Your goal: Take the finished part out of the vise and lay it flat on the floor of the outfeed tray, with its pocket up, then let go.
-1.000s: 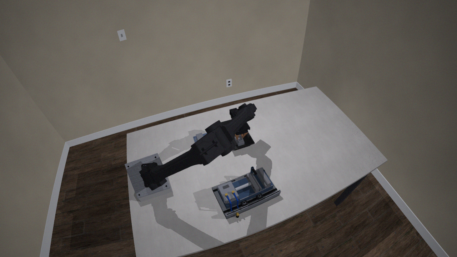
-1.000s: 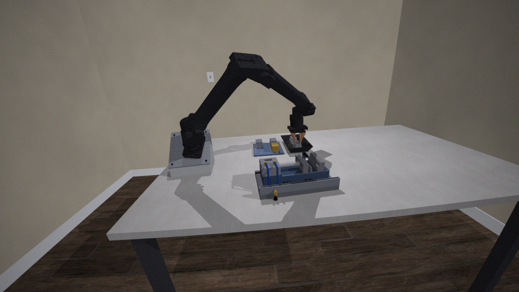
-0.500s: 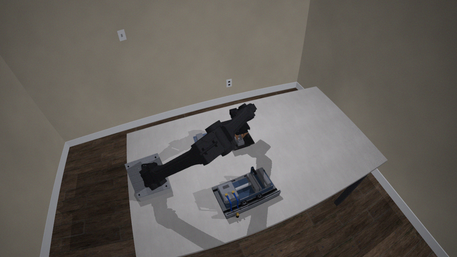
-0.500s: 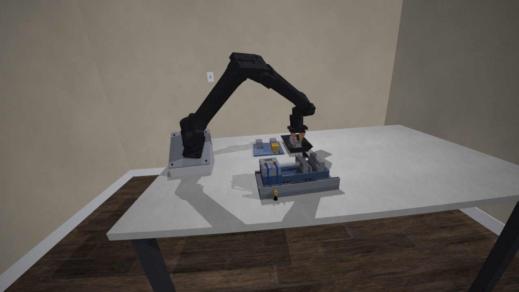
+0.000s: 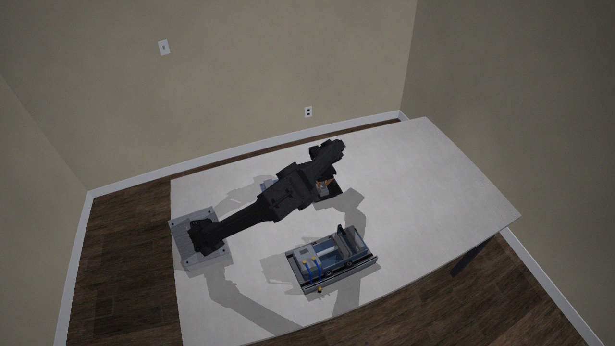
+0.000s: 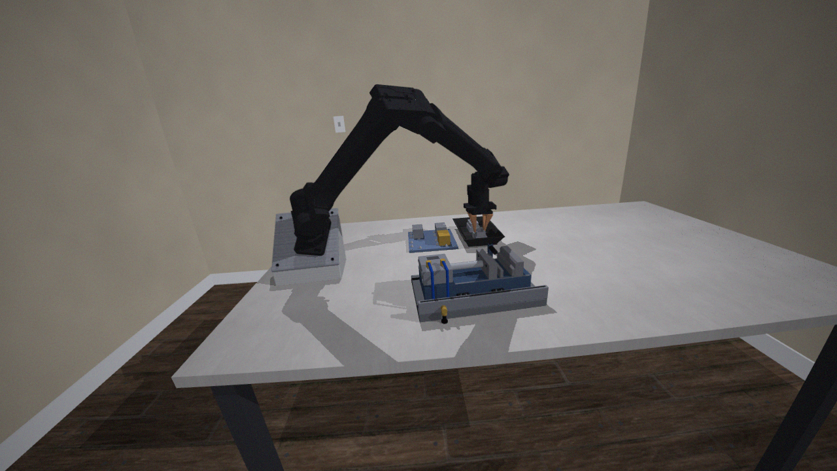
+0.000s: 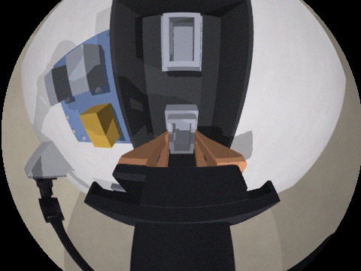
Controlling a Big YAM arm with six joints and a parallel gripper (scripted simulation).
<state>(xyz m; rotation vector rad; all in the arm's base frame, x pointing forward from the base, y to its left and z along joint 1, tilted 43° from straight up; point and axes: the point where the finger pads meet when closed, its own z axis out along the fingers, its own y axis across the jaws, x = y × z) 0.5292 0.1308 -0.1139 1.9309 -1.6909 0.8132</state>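
Right now my hand is 13 cm past the yellow block and 2 cm above it. Round my hand: blue fixture plate (17 cm behind, 4 cm to the left, 4 cm below).
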